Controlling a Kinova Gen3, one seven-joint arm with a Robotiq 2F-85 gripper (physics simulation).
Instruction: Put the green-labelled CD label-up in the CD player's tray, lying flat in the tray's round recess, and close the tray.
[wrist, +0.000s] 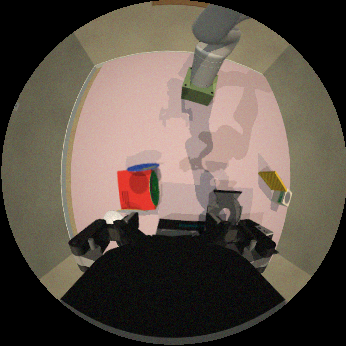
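Where they show: gripper, fingertip midpoint: (171, 220); arm's base, origin of the base link: (200, 79).
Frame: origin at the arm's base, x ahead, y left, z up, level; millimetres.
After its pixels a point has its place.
Note:
The green-labelled CD (155, 188) {x 451, y -115, z -80 mm} stands on edge against the right side of a red block, seen nearly edge-on. The CD player (190, 225) {x 574, y 30, z -68 mm} shows at the lower middle as a dark front with a teal strip, its body largely hidden behind my gripper. Its grey tray (218, 201) {x 460, y 92, z 2 mm} sticks out to the right of that strip, with part of the round recess showing and no disc visible in it. My gripper (171, 220) {x 453, y -59, z 219 mm} is open, with nothing between its fingers. Its right finger overlaps the view of the tray's lower left; the green CD appears above and between the fingertips.
The red block (132, 187) {x 455, y -191, z -44 mm} has a blue CD (143, 167) {x 383, y -161, z -45 mm} at its upper side. A white disc (112, 216) {x 617, y -303, z -127 mm} shows behind the left finger. A yellow ribbed piece (272, 180) {x 363, y 402, z -55 mm} and a white ring-shaped piece (288, 198) {x 445, y 558, z -31 mm} are at the right. The arm's green base (197, 95) {x 57, y -2, z -55 mm} stands at the top.

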